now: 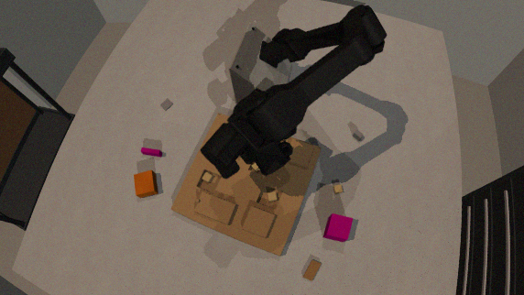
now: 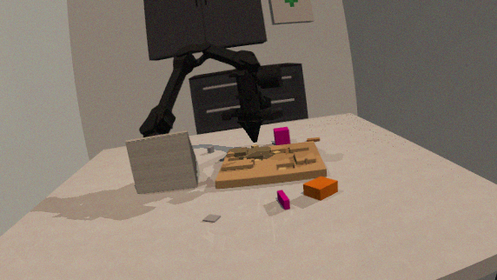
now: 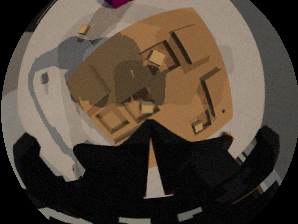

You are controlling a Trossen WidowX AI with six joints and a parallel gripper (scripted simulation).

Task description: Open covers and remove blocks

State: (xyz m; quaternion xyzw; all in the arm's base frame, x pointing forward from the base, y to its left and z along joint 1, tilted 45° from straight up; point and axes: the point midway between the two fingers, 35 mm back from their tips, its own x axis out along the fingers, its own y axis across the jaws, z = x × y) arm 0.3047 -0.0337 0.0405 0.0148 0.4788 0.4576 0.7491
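Right now my gripper tip is 50 mm above the tan puzzle board and 40 mm short of it. The rest, counted from my gripper tip: grey block (260 mm to the left, 120 mm behind, 60 mm below); magenta cube (210 mm to the left, 140 mm ahead, 50 mm below); brown tile (250 mm ahead, 160 mm to the left, 70 mm below).
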